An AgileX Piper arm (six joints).
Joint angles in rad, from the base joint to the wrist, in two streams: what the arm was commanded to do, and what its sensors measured. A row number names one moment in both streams.
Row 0, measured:
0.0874, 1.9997, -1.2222, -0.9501, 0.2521, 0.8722
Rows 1 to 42, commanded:
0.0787, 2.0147, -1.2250, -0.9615, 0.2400, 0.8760
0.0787, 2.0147, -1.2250, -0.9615, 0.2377, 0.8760
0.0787, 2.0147, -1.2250, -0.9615, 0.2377, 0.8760
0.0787, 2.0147, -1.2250, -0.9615, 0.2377, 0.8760
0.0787, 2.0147, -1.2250, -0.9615, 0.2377, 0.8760
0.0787, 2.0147, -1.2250, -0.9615, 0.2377, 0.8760
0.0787, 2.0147, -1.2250, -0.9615, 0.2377, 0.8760
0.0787, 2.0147, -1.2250, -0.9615, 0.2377, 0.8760
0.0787, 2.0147, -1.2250, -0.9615, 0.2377, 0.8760
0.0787, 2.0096, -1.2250, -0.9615, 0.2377, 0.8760
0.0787, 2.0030, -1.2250, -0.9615, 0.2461, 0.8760
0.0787, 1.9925, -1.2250, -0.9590, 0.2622, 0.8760
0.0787, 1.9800, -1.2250, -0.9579, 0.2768, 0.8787
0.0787, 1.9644, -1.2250, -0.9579, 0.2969, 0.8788
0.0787, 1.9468, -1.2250, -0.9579, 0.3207, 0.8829
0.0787, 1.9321, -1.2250, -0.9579, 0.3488, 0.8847
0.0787, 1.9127, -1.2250, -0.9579, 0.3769, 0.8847
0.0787, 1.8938, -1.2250, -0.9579, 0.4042, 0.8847
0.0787, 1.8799, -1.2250, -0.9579, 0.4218, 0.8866
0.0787, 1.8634, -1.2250, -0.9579, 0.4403, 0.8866
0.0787, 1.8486, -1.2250, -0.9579, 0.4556, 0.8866
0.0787, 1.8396, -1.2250, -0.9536, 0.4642, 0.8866
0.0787, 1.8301, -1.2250, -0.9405, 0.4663, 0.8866
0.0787, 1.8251, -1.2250, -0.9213, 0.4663, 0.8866
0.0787, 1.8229, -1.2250, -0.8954, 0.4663, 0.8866
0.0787, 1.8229, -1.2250, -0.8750, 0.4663, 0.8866
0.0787, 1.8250, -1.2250, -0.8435, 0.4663, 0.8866
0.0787, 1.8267, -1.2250, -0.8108, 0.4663, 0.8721
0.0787, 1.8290, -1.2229, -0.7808, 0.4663, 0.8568
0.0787, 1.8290, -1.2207, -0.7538, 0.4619, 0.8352
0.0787, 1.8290, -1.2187, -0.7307, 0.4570, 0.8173
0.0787, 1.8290, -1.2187, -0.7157, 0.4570, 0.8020
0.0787, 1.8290, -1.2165, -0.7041, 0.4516, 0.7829
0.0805, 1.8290, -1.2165, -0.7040, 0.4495, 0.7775
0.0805, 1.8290, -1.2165, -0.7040, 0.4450, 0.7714
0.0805, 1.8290, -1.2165, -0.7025, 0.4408, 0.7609
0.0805, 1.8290, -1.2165, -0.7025, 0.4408, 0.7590
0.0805, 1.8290, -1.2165, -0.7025, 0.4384, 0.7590
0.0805, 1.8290, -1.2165, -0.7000, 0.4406, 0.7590
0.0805, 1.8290, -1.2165, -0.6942, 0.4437, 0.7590
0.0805, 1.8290, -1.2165, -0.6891, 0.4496, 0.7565
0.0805, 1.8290, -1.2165, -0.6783, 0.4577, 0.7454
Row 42, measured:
0.0857, 1.8309, -1.2223, -0.7056, 0.4460, 0.7731
